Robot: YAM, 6 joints.
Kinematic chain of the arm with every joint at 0, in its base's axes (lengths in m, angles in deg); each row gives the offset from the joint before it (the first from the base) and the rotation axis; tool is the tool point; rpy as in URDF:
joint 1: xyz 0 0 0.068 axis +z
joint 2: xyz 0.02 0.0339 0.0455 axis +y
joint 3: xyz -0.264 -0.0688 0 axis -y
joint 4: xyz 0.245 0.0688 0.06 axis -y
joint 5: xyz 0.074 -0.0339 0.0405 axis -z
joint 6: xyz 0.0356 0 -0.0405 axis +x
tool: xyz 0 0 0 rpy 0 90 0
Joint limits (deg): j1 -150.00..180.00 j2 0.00..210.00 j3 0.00..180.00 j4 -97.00..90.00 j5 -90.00..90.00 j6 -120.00..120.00
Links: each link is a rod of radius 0.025 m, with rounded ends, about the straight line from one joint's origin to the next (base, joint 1, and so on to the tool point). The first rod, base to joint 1, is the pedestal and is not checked.
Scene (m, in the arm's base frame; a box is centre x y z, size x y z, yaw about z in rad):
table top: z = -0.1
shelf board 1: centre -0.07 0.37 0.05 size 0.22 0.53 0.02 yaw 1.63
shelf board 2: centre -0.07 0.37 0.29 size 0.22 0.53 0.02 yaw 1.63
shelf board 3: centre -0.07 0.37 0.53 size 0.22 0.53 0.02 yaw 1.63
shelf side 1: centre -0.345 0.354 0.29 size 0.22 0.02 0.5 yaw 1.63
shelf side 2: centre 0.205 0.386 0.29 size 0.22 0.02 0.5 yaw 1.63
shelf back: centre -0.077 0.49 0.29 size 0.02 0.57 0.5 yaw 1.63
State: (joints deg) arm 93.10 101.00 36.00 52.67 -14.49 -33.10
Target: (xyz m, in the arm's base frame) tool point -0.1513 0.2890 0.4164
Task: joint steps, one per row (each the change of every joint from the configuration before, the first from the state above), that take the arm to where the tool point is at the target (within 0.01 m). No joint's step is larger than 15 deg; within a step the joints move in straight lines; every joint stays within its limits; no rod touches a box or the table.
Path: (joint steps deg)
1: -0.62 -11.33 -9.00 -0.63 -2.67 0.00
2: -0.62 -11.33 -9.00 -0.62 -2.68 0.00
3: -0.62 -11.33 -9.00 -0.63 -2.67 0.00
4: -0.62 -11.33 -9.00 -0.63 -2.67 0.00
5: 9.29 1.44 11.52 2.93 1.42 0.00
6: 9.28 1.44 11.52 2.93 1.43 0.00
7: 9.28 1.44 11.52 2.93 1.43 0.00
8: 9.28 1.44 11.52 2.92 1.43 0.00
9: -5.93 11.04 8.84 -1.92 1.66 0.00
10: -5.93 11.05 8.84 -1.93 1.66 0.00

